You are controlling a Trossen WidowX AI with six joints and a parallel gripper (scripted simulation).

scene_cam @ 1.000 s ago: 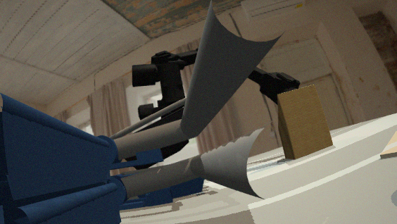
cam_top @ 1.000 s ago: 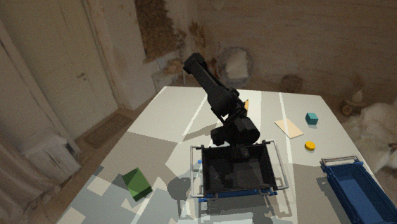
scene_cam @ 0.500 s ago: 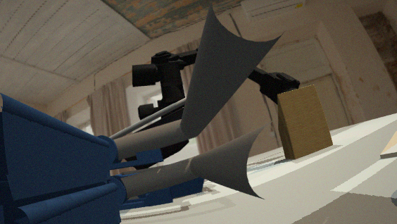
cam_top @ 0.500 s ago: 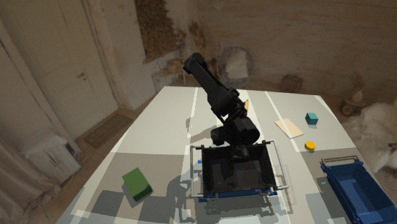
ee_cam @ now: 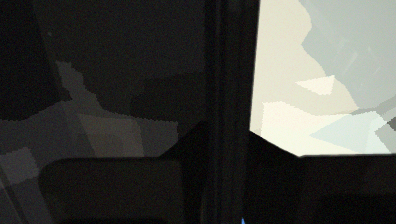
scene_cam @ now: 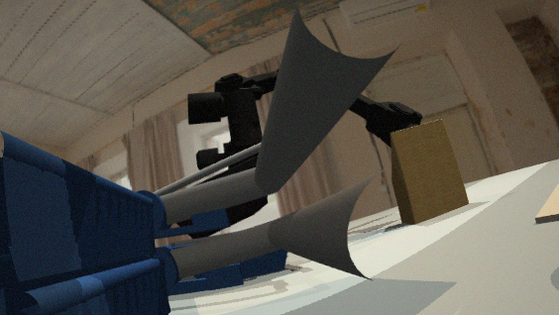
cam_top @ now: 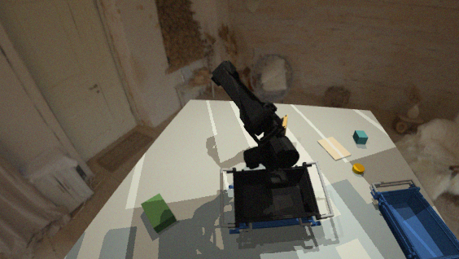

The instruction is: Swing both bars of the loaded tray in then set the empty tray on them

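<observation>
My gripper tip is now 7 cm short of the black tray, 3 cm to the right of it and 2 cm below it. Round my gripper tip: green block: 35 cm to the right, 20 cm ahead, 9 cm below; yellow disc: 36 cm to the left, 23 cm behind, 10 cm below; flat tan card: 36 cm behind, 26 cm to the left, 10 cm below.
</observation>
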